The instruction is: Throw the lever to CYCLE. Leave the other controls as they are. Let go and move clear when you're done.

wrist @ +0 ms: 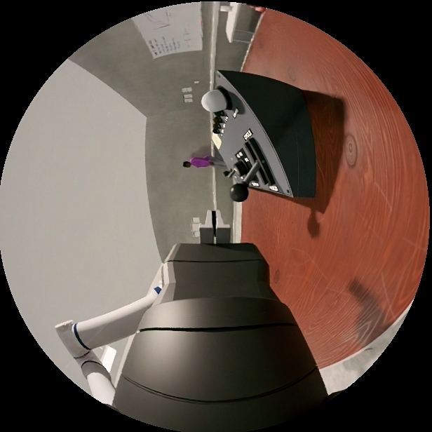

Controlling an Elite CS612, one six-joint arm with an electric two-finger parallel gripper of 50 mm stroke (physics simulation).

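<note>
The dark control box stands on the red wood table, its grey sloped panel facing left in the view. The lever's black ball knob sticks out from the panel on a grey shaft, which rises from a long dark slot. The CYCLE label is at the slot's upper end in the view; the knob leans towards the lower end, where another label is too small to read surely. My gripper is shut and empty, below and left of the knob in the view, apart from it.
A white dome knob, several small dark buttons and a smaller black control are on the same panel. The red table spans the right side. A figure in purple and a wall chart show beyond.
</note>
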